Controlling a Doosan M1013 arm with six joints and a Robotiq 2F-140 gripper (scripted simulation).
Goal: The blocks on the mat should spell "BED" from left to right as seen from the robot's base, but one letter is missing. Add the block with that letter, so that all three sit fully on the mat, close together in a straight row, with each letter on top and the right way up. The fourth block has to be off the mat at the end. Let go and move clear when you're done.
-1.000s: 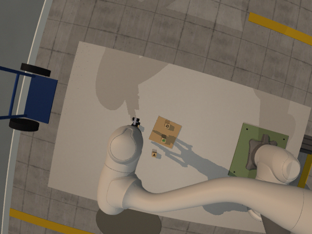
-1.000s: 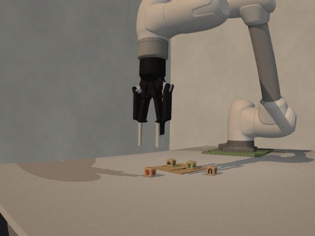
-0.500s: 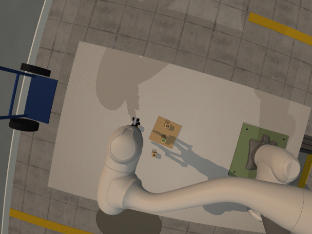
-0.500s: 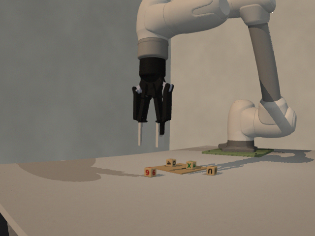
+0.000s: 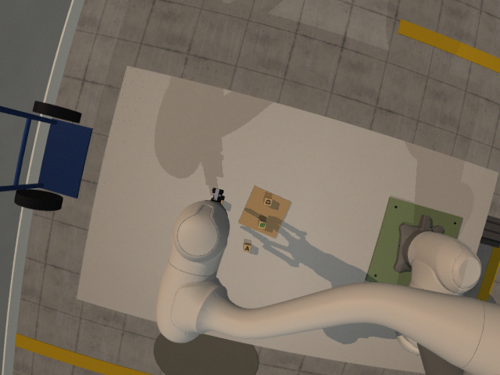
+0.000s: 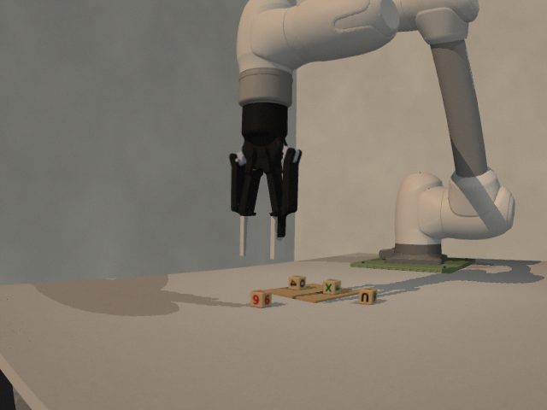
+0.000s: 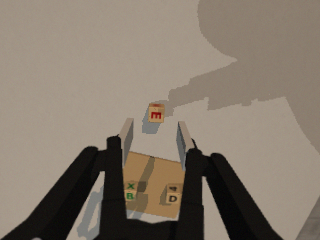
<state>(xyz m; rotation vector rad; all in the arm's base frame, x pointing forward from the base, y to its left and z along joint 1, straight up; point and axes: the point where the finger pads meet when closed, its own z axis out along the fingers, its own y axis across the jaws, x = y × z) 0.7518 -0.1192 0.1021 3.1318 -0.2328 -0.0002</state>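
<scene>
The E block is 10 cm below my hand. The rest, counted from my hand: tan mat: 16 cm behind, 2 cm to the left, 11 cm below; B block: 15 cm behind, 6 cm to the left, 10 cm below; D block: 17 cm behind, 2 cm to the right, 10 cm below.
</scene>
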